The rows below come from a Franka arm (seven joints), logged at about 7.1 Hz.
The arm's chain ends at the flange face. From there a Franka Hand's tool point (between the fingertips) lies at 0.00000 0.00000 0.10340 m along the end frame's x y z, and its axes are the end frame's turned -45 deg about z.
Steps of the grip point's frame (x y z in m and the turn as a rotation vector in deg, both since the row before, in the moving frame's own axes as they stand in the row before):
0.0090 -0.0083 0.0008 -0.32 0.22 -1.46
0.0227 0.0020 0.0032 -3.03 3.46 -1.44
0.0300 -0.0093 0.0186 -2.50 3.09 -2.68
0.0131 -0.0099 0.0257 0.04 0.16 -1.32
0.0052 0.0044 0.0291 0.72 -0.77 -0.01
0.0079 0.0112 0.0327 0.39 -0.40 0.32
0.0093 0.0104 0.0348 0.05 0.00 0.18
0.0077 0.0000 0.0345 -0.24 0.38 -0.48
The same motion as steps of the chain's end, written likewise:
-0.0002 -0.0124 0.0008 -0.07 0.38 -1.46
0.0092 -0.0140 0.0035 0.30 4.59 -1.44
0.0075 -0.0269 0.0188 0.42 3.95 -2.68
0.0021 -0.0160 0.0257 0.14 0.08 -1.32
0.0087 -0.0006 0.0291 -0.04 -1.05 -0.01
0.0145 0.0023 0.0327 -0.01 -0.56 0.32
0.0140 0.0008 0.0348 0.04 -0.04 0.18
0.0047 -0.0053 0.0345 0.10 0.44 -0.48

